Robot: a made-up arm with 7 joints. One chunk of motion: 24 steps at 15 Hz.
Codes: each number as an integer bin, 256 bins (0 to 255) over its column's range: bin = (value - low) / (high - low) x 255, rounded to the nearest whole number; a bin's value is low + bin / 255 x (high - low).
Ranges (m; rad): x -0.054..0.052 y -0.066..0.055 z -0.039..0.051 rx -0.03..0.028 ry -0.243..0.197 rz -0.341..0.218
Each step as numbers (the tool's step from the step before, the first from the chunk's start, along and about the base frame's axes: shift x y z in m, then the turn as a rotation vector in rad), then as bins.
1 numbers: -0.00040 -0.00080 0.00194 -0.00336 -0.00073 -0.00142
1 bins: 129 137 116 117 140 155
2 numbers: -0.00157 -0.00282 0.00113 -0.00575 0.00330 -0.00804
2 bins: 126 133 114 107 143 152
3 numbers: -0.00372 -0.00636 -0.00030 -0.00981 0.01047 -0.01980
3 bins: 121 126 110 89 147 147
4 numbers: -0.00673 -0.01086 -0.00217 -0.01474 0.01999 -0.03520
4 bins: 114 116 104 67 152 139
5 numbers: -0.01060 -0.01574 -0.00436 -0.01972 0.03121 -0.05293
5 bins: 104 106 98 45 159 131
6 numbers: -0.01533 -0.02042 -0.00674 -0.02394 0.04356 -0.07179
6 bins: 93 96 91 27 166 123
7 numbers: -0.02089 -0.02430 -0.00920 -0.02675 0.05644 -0.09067
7 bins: 80 88 84 14 174 114
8 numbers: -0.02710 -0.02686 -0.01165 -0.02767 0.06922 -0.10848
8 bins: 65 82 77 10 181 106
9 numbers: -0.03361 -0.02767 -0.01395 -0.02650 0.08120 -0.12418
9 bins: 49 81 71 15 188 99
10 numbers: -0.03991 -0.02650 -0.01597 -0.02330 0.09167 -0.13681
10 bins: 34 83 65 29 194 93
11 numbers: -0.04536 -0.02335 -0.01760 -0.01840 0.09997 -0.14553
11 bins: 21 90 61 51 199 89
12 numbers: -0.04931 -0.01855 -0.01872 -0.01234 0.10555 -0.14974
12 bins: 11 100 57 78 202 87
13 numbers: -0.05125 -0.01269 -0.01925 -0.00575 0.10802 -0.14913
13 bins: 7 112 56 107 203 88
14 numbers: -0.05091 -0.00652 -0.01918 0.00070 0.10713 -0.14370
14 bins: 7 125 56 135 203 90
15 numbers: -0.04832 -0.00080 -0.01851 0.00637 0.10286 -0.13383
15 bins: 14 137 58 160 200 95
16 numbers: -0.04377 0.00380 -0.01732 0.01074 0.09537 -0.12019
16 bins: 25 147 61 179 196 101
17 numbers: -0.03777 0.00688 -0.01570 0.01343 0.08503 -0.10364
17 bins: 39 154 66 191 190 108
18 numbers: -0.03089 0.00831 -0.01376 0.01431 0.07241 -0.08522
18 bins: 56 157 72 195 183 117
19 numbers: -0.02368 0.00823 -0.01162 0.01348 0.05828 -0.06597
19 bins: 73 156 78 191 175 125
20 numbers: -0.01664 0.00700 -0.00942 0.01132 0.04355 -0.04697
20 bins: 90 154 84 182 166 134
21 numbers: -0.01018 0.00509 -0.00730 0.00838 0.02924 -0.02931
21 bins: 105 150 90 169 158 142
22 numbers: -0.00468 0.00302 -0.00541 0.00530 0.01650 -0.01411
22 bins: 119 145 95 155 150 149
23 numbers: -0.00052 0.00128 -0.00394 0.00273 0.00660 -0.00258
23 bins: 129 142 99 144 145 154
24 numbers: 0.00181 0.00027 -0.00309 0.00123 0.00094 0.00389
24 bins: 134 140 102 137 141 157
